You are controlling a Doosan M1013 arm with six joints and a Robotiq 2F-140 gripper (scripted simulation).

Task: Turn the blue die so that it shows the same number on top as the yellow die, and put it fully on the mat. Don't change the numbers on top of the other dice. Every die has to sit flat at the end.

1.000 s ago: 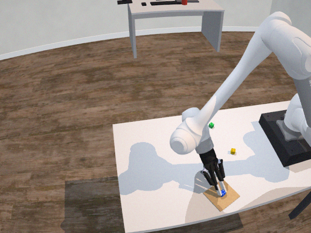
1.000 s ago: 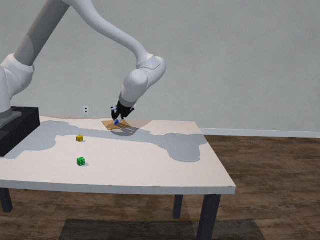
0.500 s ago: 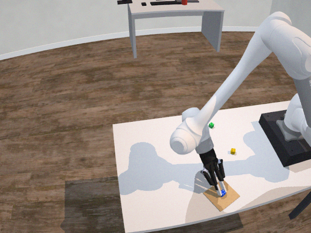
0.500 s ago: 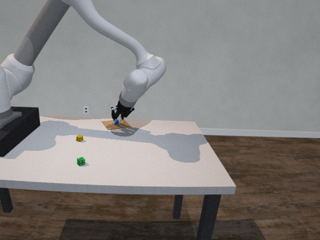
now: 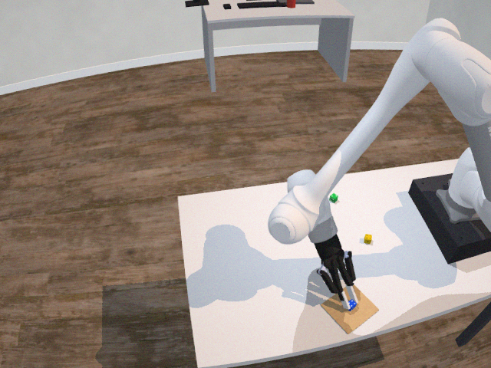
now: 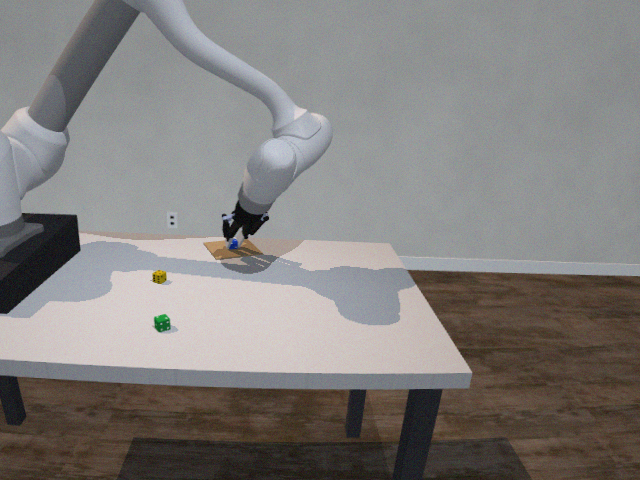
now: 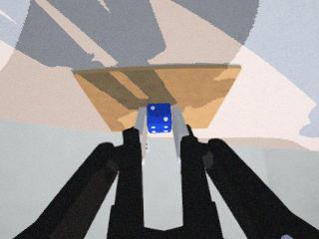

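Now: the blue die 2 cm to the left of my hand, 2 cm below it and 1 cm behind it. Also, from my hand: yellow die: 25 cm to the right, 13 cm behind, 3 cm below; tan mat: 4 cm below, 2 cm to the left, 1 cm behind; green die: 46 cm to the right, 4 cm behind, 3 cm below.
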